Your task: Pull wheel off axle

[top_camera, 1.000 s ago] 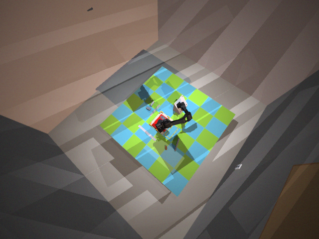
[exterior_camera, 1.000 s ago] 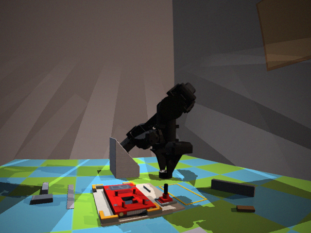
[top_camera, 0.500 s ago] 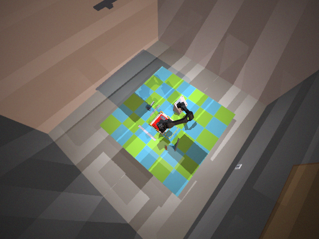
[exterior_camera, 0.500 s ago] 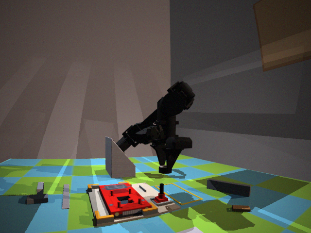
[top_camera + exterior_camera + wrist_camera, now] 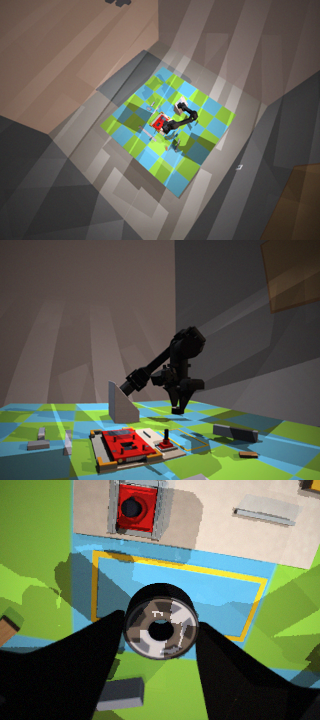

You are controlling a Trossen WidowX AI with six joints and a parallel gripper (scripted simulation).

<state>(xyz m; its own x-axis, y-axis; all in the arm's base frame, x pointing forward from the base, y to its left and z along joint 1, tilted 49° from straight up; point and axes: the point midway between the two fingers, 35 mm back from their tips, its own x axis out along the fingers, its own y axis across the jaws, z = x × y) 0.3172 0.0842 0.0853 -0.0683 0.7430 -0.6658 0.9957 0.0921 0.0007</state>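
My gripper tip is now 70 mm above the upright axle, 60 mm to the left of it and 30 mm short of it. Round my gripper tip: brown block 180 mm ahead, 120 mm to the left, 100 mm below; then wheel right at my gripper tip.
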